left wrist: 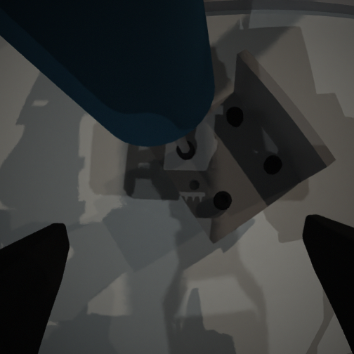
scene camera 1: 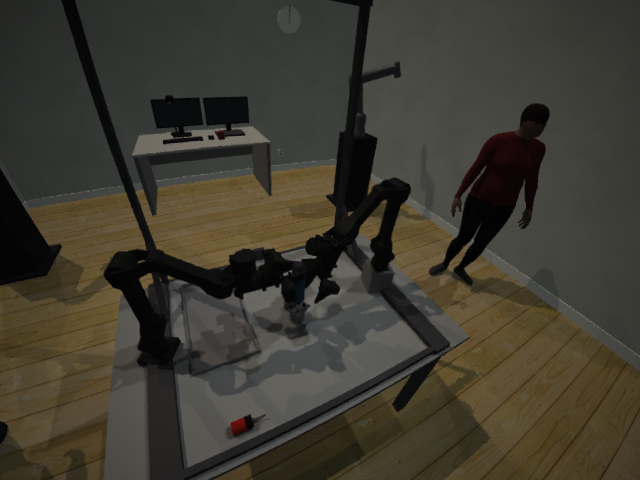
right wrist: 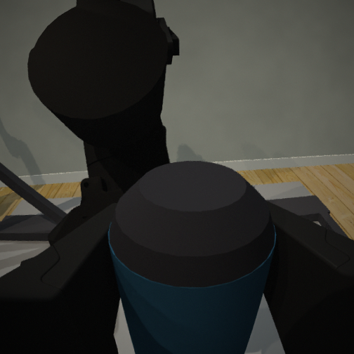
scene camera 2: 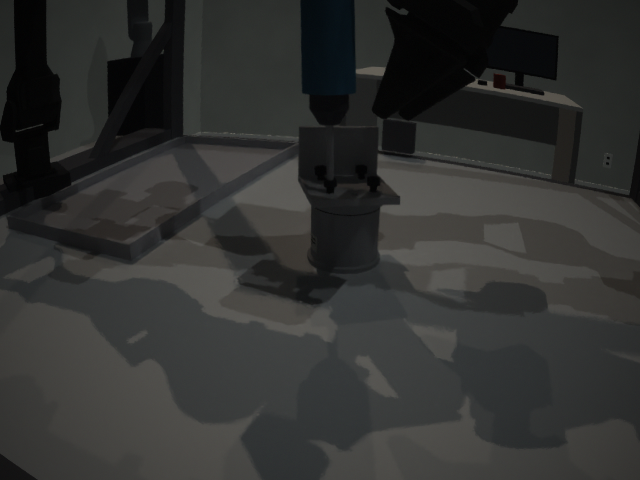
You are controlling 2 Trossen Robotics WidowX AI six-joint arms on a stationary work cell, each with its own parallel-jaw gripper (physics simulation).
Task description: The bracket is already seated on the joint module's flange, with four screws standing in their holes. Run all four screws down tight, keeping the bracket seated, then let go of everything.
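Frame: origin at the left arm's base, x left, y back, z up, level; metres.
Seen in the pictures: left gripper, fingertip midpoint: (scene camera 1: 309,295) (scene camera 2: 392,116); right gripper, fingertip midpoint: (scene camera 1: 305,267); left arm's base at its link origin: (scene camera 1: 379,266); right arm's base at its link origin: (scene camera 1: 158,349) (scene camera 2: 34,174).
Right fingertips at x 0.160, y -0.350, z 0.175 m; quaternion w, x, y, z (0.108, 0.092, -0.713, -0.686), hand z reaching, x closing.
Offsets run from my right fingertips to a thing's middle.
The grey L-shaped bracket @(dx -0.027, dy -0.020, dz -0.206 m) (scene camera 1: 296,305) (scene camera 2: 356,147) (left wrist: 240,167) lies flat on the flange of the upright joint module @(dx -0.027, dy -0.020, dz -0.256 m) (scene camera 2: 344,235). Black screw heads @(dx -0.029, dy +0.005, dz -0.219 m) (scene camera 2: 373,182) (left wrist: 222,200) stand above its plate; how deep they sit is hard to tell. My right gripper (right wrist: 184,212) is shut on the blue screwdriver @(dx +0.003, dy -0.020, dz -0.095 m) (scene camera 1: 299,290) (scene camera 2: 328,51) (left wrist: 165,90) (right wrist: 192,315). The driver is upright, its shaft reaching down to the front-left screw @(dx -0.002, dy -0.019, dz -0.219 m) (scene camera 2: 329,184) (left wrist: 185,149) in scene camera 2. My left gripper (scene camera 2: 395,114) (left wrist: 188,233) is open and empty, above and beside the bracket, apart from it.
A shallow tray @(dx -0.069, dy -0.329, dz -0.280 m) (scene camera 1: 224,362) (scene camera 2: 103,241) lies to the left of the module in both scene views. A red screwdriver @(dx +0.324, dy -0.198, dz -0.271 m) (scene camera 1: 240,425) lies near the table's front edge. A person in red (scene camera 1: 516,155) stands beyond the table at the right.
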